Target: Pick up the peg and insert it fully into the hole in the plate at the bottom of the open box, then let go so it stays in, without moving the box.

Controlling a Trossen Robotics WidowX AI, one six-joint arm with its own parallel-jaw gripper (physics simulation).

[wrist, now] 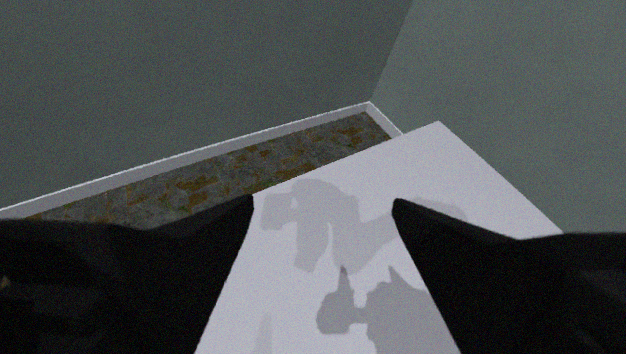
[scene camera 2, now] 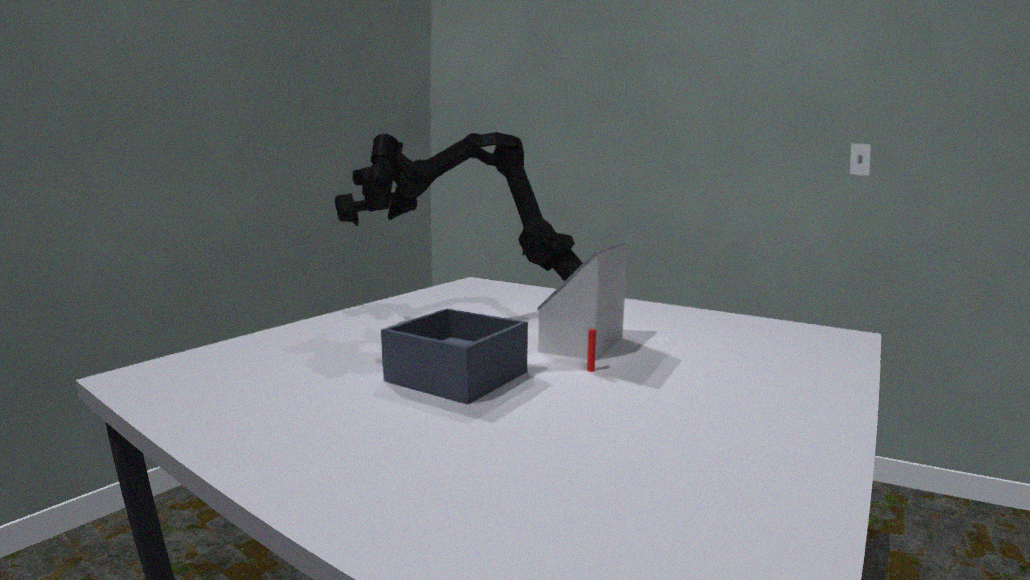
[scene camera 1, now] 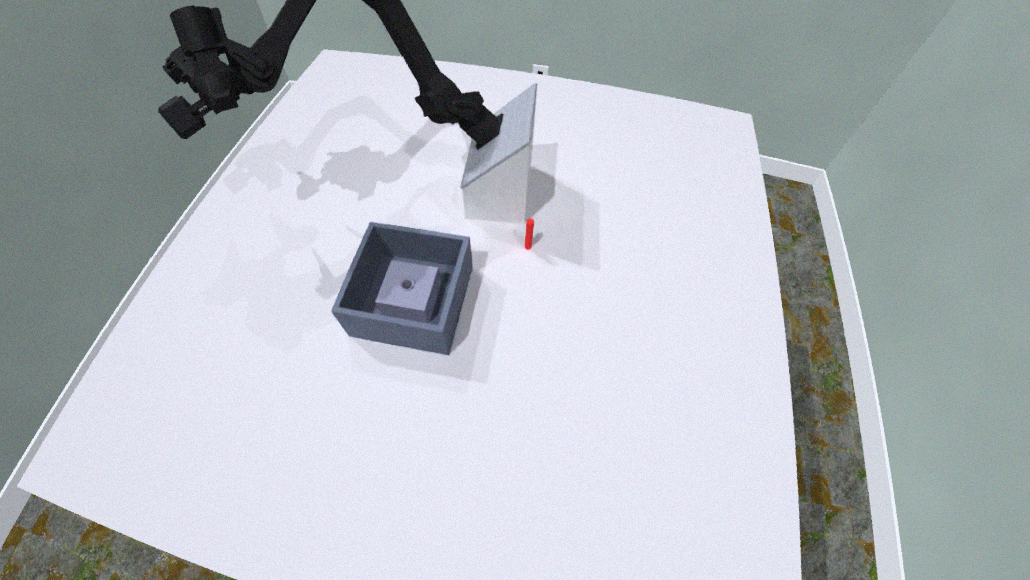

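Note:
The red peg stands upright on the table, apart from the box. The dark blue-grey open box stands to the left of the peg in both scene views. A light square plate lies at the bottom of the box, and its round hole is near its middle. My gripper is open, with nothing between its fingers. It hangs high, at the far left of the peg and box in the scene views. The peg and the box do not show in the wrist view.
A pale, slant-topped stand carries the arm's base, close behind the peg. The box's walls rise around the plate. The white table has an edge and a corner showing in the wrist view, with arm shadows on its top.

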